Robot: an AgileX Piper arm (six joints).
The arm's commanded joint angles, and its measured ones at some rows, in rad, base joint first. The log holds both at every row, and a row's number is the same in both.
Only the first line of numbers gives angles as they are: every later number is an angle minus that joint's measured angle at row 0.
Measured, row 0:
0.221, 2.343, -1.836, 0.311, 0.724, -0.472
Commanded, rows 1 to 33:
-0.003, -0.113, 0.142, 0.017, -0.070, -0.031
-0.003, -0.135, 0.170, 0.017, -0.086, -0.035
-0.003, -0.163, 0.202, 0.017, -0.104, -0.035
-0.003, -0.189, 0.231, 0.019, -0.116, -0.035
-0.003, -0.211, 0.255, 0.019, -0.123, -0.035
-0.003, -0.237, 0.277, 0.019, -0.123, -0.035
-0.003, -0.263, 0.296, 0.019, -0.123, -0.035
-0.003, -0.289, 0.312, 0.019, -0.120, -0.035
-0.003, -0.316, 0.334, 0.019, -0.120, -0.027
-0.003, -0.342, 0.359, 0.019, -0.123, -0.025
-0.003, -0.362, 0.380, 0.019, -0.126, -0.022
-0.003, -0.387, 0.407, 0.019, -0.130, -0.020
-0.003, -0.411, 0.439, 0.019, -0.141, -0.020
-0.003, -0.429, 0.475, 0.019, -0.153, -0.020
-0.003, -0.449, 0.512, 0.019, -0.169, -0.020
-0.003, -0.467, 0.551, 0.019, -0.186, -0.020
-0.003, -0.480, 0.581, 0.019, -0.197, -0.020
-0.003, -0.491, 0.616, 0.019, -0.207, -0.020
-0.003, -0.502, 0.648, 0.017, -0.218, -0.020
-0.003, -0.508, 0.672, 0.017, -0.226, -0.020
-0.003, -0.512, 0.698, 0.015, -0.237, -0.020
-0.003, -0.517, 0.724, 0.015, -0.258, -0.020
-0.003, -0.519, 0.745, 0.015, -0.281, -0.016
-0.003, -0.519, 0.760, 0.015, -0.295, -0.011
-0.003, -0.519, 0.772, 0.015, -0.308, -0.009
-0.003, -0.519, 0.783, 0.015, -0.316, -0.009
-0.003, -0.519, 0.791, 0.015, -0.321, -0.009
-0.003, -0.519, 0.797, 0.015, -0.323, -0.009
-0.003, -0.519, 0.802, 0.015, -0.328, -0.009
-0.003, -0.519, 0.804, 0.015, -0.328, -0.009
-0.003, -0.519, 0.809, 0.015, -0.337, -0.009
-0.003, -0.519, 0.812, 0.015, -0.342, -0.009
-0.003, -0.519, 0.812, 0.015, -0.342, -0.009
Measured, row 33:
0.000, -0.509, 0.801, 0.014, -0.316, -0.013
